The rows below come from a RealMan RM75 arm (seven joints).
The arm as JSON. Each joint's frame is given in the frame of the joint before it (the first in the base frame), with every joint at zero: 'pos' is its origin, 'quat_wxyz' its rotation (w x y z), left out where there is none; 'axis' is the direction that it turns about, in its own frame. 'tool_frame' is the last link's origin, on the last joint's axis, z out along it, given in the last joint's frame.
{
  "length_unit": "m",
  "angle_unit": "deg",
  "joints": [
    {
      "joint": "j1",
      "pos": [
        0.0,
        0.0,
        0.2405
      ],
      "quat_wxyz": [
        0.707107,
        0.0,
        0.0,
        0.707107
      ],
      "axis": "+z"
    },
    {
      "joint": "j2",
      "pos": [
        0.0,
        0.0,
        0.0
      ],
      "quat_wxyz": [
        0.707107,
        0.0,
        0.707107,
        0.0
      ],
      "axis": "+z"
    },
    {
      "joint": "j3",
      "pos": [
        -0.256,
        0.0,
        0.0
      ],
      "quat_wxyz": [
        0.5,
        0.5,
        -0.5,
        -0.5
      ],
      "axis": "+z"
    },
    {
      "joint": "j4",
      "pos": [
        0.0,
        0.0,
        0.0
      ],
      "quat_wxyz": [
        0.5,
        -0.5,
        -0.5,
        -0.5
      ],
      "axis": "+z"
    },
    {
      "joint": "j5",
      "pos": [
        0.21,
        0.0,
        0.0
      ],
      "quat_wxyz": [
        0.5,
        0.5,
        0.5,
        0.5
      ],
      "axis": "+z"
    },
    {
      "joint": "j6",
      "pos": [
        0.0,
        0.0,
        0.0
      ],
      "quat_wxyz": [
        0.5,
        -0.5,
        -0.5,
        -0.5
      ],
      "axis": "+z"
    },
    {
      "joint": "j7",
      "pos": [
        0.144,
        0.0,
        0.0
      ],
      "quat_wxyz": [
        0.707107,
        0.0,
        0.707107,
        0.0
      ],
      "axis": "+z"
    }
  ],
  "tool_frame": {
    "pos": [
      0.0,
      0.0,
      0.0
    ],
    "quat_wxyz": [
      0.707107,
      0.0,
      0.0,
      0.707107
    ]
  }
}
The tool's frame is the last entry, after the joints.
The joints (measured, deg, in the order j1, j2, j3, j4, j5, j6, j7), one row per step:
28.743 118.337 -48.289 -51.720 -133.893 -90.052 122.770
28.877 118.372 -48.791 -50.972 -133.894 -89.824 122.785
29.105 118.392 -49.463 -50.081 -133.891 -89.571 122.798
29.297 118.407 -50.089 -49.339 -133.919 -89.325 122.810
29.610 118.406 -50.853 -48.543 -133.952 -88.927 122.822
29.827 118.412 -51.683 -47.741 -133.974 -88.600 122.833
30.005 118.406 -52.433 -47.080 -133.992 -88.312 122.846
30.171 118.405 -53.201 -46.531 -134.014 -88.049 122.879
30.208 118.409 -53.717 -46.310 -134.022 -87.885 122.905
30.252 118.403 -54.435 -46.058 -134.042 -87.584 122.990
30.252 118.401 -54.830 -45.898 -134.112 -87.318 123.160
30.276 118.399 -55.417 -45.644 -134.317 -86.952 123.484
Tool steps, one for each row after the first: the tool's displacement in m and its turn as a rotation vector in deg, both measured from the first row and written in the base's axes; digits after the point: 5 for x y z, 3 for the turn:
0.00014 -0.00090 -0.00350 -0.669 0.032 -0.152
-0.00008 -0.00177 -0.00764 -1.527 0.018 -0.227
-0.00018 -0.00255 -0.01118 -2.272 -0.077 -0.268
-0.00072 -0.00268 -0.01498 -3.011 -0.307 -0.171
-0.00084 -0.00359 -0.01895 -3.866 -0.531 -0.140
-0.00088 -0.00442 -0.02224 -4.597 -0.772 -0.093
-0.00105 -0.00516 -0.02526 -5.295 -1.059 0.006
-0.00104 -0.00571 -0.02689 -5.681 -1.288 0.097
-0.00092 -0.00622 -0.02891 -6.112 -1.672 0.201
-0.00044 -0.00651 -0.03007 -6.293 -1.953 0.089
0.00038 -0.00705 -0.03182 -6.636 -2.440 -0.138

